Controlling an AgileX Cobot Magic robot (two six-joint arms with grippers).
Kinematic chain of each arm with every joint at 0, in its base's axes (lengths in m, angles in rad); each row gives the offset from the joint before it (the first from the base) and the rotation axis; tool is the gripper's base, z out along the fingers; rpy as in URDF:
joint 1: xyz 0 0 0.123 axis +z
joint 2: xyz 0 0 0 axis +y
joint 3: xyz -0.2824 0 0.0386 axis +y
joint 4: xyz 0.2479 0 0.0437 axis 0.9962 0 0.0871
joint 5: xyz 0 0 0 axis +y
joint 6: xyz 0.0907 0 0.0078 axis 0.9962 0 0.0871
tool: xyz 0 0 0 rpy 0 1.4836 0
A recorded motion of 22 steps. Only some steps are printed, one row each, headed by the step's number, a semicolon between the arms.
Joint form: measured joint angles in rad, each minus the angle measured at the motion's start. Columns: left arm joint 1, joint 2, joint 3, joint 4, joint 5, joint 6; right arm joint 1, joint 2, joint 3, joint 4, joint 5, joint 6.
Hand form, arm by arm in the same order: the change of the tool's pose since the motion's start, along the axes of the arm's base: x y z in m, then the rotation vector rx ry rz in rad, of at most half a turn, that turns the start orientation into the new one. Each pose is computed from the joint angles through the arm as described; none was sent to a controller.
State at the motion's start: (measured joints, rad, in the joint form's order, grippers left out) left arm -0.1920 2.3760 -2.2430 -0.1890 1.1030 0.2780; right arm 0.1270 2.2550 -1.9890 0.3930 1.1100 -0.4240
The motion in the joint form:
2: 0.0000 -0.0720 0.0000 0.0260 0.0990 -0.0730; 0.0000 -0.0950 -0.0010 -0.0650 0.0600 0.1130
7: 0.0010 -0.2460 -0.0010 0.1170 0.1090 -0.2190; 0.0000 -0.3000 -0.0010 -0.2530 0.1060 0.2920
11: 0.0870 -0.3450 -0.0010 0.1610 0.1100 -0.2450; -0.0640 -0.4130 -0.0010 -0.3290 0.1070 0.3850
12: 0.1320 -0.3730 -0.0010 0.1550 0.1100 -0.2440; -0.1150 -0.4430 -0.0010 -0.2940 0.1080 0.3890
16: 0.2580 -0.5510 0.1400 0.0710 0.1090 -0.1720; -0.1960 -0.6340 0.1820 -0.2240 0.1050 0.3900
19: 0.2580 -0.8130 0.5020 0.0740 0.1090 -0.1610; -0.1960 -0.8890 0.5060 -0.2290 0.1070 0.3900
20: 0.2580 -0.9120 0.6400 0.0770 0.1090 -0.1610; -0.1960 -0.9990 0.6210 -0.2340 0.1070 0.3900
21: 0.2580 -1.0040 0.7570 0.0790 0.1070 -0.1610; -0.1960 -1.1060 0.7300 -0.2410 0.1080 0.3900
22: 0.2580 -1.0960 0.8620 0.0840 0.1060 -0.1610; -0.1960 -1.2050 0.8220 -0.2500 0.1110 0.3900
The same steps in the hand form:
2: -0.0158 0.0046 0.0329 0.0039 0.0371 0.0484; -0.0153 -0.0062 0.0423 -0.0267 -0.0071 -0.0720
7: -0.0443 0.0184 0.1169 -0.0076 -0.1132 0.1874; -0.0531 -0.0263 0.1295 -0.1246 -0.1439 -0.2270
11: -0.0607 0.0647 0.1623 0.0029 -0.2147 0.3044; -0.0767 -0.0617 0.1758 -0.1418 -0.2413 -0.3892
12: -0.0664 0.0847 0.1747 -0.0041 -0.2411 0.3475; -0.0839 -0.0793 0.1880 -0.1055 -0.2580 -0.4408
16: -0.1121 0.1301 0.2093 -0.0383 -0.2786 0.3942; -0.1360 -0.1017 0.2063 -0.0446 -0.2525 -0.5131
19: -0.1811 0.1258 0.1995 -0.0166 -0.1811 0.3869; -0.2079 -0.0971 0.1904 -0.0629 -0.1829 -0.5113
20: -0.2089 0.1242 0.1904 -0.0086 -0.1425 0.3877; -0.2389 -0.0954 0.1850 -0.0688 -0.1788 -0.5117
21: -0.2349 0.1226 0.1828 -0.0037 -0.1198 0.3883; -0.2686 -0.0939 0.1773 -0.0763 -0.1771 -0.5122
22: -0.2610 0.1213 0.1762 0.0028 -0.1085 0.3890; -0.2954 -0.0928 0.1698 -0.0845 -0.1828 -0.5130

